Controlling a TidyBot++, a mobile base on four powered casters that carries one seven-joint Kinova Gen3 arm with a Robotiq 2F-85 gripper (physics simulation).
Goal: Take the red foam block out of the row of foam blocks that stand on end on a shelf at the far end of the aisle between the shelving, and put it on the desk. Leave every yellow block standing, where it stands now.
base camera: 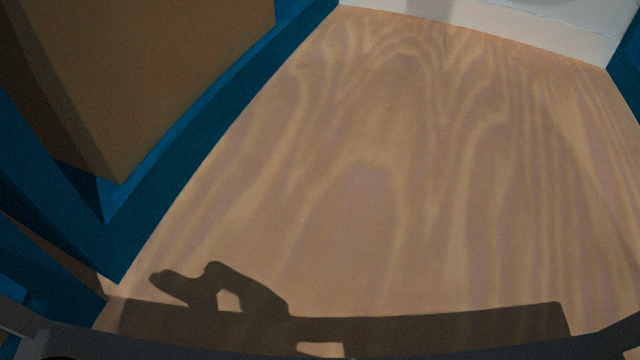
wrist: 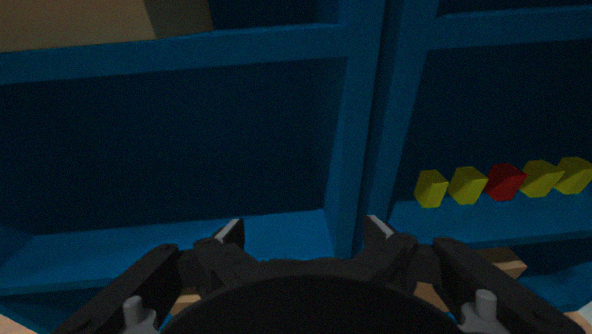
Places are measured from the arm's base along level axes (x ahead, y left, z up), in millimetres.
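Pixels of known places: gripper, fingertip midpoint: [wrist: 303, 230].
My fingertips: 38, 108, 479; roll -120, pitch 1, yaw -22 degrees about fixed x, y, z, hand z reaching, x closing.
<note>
Ahead of a thing's pixels: the offset from my fingertips to its top centre, as dx, dy, dz. "spot": to the spot under its first point. Level surfaces: height alone.
In the wrist view, the red foam block @[+673, +143, -253] [wrist: 504, 182] stands on end in a row on a blue shelf @[dz -343] [wrist: 480, 220], at the right of the view. Two yellow blocks stand to its left, the nearer one @[+571, +176, -253] [wrist: 467, 185] and the outer one @[+470, +209, -253] [wrist: 431, 189]. Two more yellow blocks, one @[+772, +111, -253] [wrist: 540, 179] beside it and one @[+872, +79, -253] [wrist: 574, 175] at the right edge, stand to its right. My gripper [wrist: 303, 230] is open and empty. It is apart from the row, to its left, facing the bay beside it and the blue uprights. The desk does not show.
A blue upright pair [wrist: 367, 125] stands between the blocks' bay and the left bay. A cardboard box @[spot: -135, +268, +136] [wrist: 100, 22] sits on the shelf above left. In the base view, a box @[spot: +388, +99, -713] [base camera: 150, 75] stands in blue shelving at the left, and a pale wall [base camera: 500, 25] closes the wooden floor @[dz -876] [base camera: 370, 200].
</note>
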